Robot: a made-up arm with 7 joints. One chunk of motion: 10 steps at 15 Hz.
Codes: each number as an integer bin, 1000 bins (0 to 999) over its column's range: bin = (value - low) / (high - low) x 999, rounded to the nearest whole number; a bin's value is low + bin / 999 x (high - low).
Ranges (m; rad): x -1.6..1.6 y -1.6..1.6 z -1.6..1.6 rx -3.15..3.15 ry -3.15..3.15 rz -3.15..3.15
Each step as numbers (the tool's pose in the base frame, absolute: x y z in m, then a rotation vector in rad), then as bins.
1 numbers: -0.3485 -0.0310 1.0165 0.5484 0.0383 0.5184
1 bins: 391 490 817 586 506 582
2 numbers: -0.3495 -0.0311 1.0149 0.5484 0.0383 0.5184
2 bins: 390 490 816 586 506 582
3 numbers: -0.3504 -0.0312 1.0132 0.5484 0.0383 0.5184
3 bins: 390 490 816 586 506 582
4 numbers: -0.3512 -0.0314 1.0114 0.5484 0.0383 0.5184
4 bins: 390 490 815 586 506 582
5 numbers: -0.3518 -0.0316 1.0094 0.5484 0.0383 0.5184
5 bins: 390 490 815 586 506 582
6 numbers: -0.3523 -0.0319 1.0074 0.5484 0.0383 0.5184
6 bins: 390 490 814 586 506 582
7 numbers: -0.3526 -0.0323 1.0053 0.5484 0.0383 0.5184
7 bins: 389 489 813 586 506 582
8 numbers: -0.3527 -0.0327 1.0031 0.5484 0.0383 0.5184
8 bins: 389 489 813 586 506 582
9 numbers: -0.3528 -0.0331 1.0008 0.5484 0.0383 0.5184
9 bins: 389 489 812 586 506 582
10 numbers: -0.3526 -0.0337 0.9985 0.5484 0.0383 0.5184
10 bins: 389 489 811 586 506 582
